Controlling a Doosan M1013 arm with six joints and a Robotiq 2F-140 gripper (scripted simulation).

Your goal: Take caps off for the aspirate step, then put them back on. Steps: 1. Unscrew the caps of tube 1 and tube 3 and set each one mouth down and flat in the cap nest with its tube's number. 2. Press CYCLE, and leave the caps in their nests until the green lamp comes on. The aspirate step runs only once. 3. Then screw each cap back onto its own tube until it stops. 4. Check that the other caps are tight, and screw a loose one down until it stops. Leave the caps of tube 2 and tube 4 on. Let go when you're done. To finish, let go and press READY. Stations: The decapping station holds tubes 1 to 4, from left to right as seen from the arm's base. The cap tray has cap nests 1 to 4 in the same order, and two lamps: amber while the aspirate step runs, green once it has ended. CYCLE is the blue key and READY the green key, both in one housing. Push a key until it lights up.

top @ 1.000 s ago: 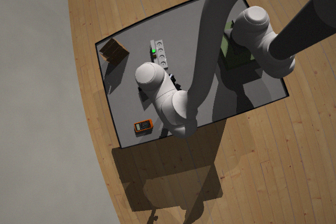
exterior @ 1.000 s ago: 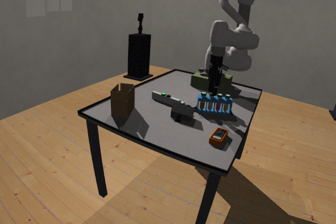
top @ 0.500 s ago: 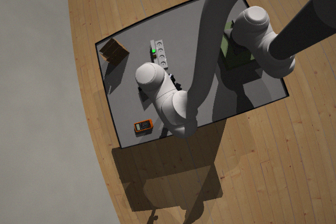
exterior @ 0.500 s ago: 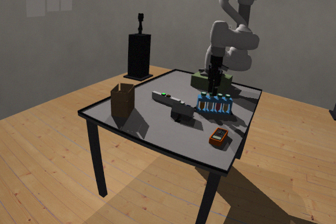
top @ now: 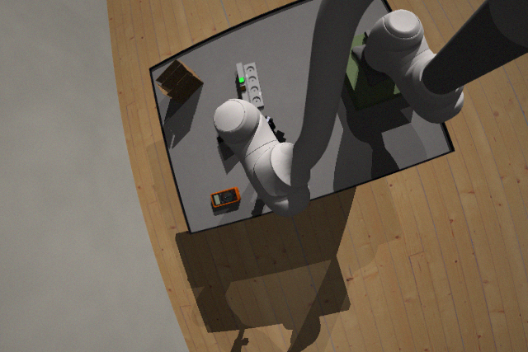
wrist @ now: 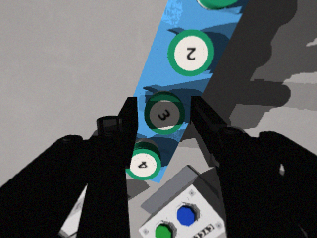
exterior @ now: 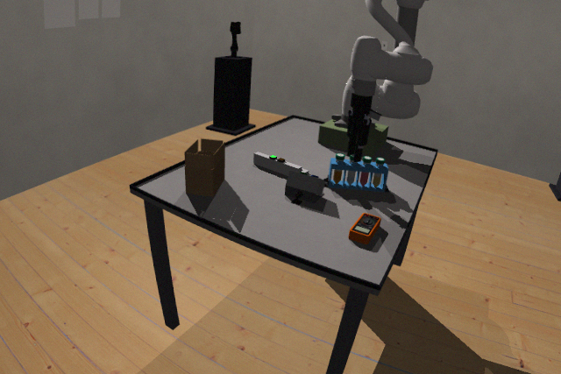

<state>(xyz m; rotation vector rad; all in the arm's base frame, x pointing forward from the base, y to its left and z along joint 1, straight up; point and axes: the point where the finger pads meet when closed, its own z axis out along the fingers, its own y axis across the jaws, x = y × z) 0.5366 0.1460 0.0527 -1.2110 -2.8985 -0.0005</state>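
Right now my hand is 5 cm to the right of the cap 2, 3 cm above it and 2 cm past it. From my hand the other things lie so: green key: 14 cm to the right, 14 cm ahead, 8 cm below; cap 1: 10 cm to the left, 4 cm behind, 3 cm below; blue key: 14 cm ahead, 10 cm to the right, 8 cm below.
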